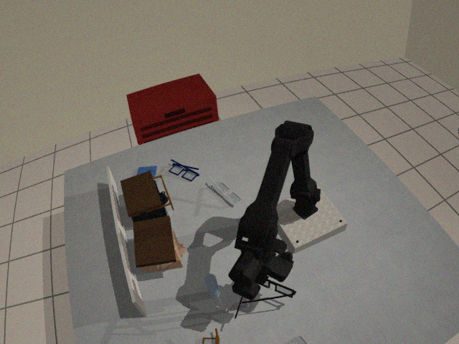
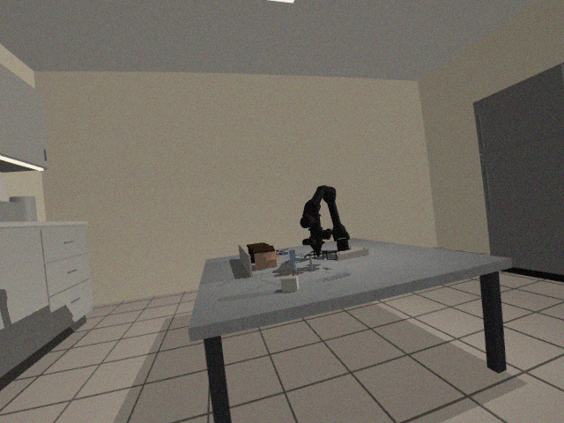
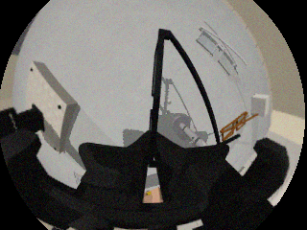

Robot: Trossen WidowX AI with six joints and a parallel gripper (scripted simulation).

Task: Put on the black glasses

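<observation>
Right now my gripper tip is 60 mm short of the grey peg, 20 mm to the right of it and 30 mm above it. Round my gripper tip: light blue cylinder 120 mm ahead, 70 mm to the right, 10 mm below; then white board 280 mm ahead, 390 mm to the right.
</observation>
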